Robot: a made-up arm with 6 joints.
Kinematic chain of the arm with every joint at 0, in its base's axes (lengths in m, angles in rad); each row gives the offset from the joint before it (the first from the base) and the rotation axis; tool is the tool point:
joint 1: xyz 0 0 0.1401 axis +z
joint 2: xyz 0 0.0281 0 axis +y
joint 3: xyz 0 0 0.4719 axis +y
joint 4: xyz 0 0 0.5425 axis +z
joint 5: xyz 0 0 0 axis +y
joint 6: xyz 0 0 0.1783 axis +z
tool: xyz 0 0 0
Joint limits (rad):
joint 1: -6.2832..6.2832
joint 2: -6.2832..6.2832
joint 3: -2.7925..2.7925
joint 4: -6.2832..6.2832
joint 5: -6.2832..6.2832
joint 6: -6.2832..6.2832
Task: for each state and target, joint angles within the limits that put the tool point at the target. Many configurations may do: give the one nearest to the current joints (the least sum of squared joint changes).
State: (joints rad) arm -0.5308 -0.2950 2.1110 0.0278 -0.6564 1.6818
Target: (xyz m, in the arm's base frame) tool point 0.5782 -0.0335 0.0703
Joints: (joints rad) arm -0.1129 0.2476 2.3046 -0.0413 -0.5390 1.6818
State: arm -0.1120 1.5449 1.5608 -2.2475 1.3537 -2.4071
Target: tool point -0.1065 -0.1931 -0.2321
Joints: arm 0.3806 2.1288 2.4503 -1.8348 1.3467 -2.4071
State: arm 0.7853 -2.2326 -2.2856 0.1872 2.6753 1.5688
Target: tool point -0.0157 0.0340 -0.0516
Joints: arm 0.9193 -2.4316 -2.7925 0.3362 3.0565 1.5688
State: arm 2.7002 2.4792 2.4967 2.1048 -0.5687 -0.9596
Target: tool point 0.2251 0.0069 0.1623
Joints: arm 2.7704 2.3596 2.7925 2.2473 -0.9893 -0.9596
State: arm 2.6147 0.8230 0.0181 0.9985 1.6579 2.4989
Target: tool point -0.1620 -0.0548 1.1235
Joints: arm 2.4646 0.1440 -0.3487 0.7340 1.8076 2.4989
